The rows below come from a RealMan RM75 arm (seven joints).
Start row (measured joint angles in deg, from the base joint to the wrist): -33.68, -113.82, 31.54, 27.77, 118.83, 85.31, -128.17
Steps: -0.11, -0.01, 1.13, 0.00, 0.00, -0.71, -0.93; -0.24, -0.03, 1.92, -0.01, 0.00, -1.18, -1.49; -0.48, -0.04, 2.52, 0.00, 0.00, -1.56, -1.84; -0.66, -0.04, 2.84, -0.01, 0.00, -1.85, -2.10; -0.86, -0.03, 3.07, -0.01, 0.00, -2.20, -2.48; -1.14, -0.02, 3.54, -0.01, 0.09, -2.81, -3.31; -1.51, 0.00, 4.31, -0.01, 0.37, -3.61, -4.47; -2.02, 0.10, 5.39, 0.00, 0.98, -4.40, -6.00; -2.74, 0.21, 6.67, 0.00, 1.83, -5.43, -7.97; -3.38, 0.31, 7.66, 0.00, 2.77, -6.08, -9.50; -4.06, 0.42, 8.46, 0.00, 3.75, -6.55, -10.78; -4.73, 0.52, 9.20, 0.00, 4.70, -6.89, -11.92; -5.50, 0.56, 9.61, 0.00, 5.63, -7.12, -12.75; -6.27, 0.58, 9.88, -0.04, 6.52, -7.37, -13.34
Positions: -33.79, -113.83, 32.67, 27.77, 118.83, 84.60, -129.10; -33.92, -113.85, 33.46, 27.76, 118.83, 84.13, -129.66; -34.16, -113.86, 34.06, 27.77, 118.83, 83.75, -130.01; -34.34, -113.86, 34.38, 27.76, 118.83, 83.46, -130.27; -34.54, -113.85, 34.61, 27.76, 118.83, 83.11, -130.65; -34.82, -113.84, 35.08, 27.76, 118.92, 82.50, -131.48; -35.19, -113.82, 35.85, 27.76, 119.20, 81.70, -132.64; -35.70, -113.72, 36.93, 27.77, 119.81, 80.91, -134.17; -36.42, -113.61, 38.21, 27.77, 120.66, 79.88, -136.14; -37.06, -113.51, 39.20, 27.77, 121.60, 79.23, -137.67; -37.74, -113.40, 40.00, 27.77, 122.58, 78.76, -138.95; -38.41, -113.30, 40.74, 27.77, 123.53, 78.42, -140.09; -39.18, -113.26, 41.15, 27.77, 124.46, 78.19, -140.92; -39.95, -113.24, 41.42, 27.73, 125.35, 77.94, -141.51
